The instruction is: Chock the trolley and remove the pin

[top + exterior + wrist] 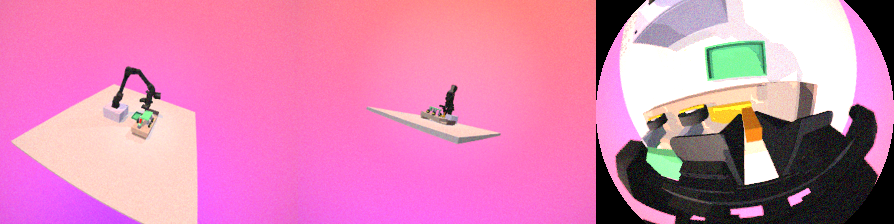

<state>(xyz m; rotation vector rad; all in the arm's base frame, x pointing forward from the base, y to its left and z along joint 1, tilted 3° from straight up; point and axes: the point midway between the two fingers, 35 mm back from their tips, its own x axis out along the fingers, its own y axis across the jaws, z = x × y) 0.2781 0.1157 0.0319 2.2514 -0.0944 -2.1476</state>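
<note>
The yellow chock lies 20 mm to the right of my gripper tip and 10 mm below it. From my gripper tip the other things lie so: trolley 40 mm ahead, 120 mm to the right, 10 mm above; then red-headed stop pin 20 mm ahead, 220 mm to the right, 30 mm above.
</note>
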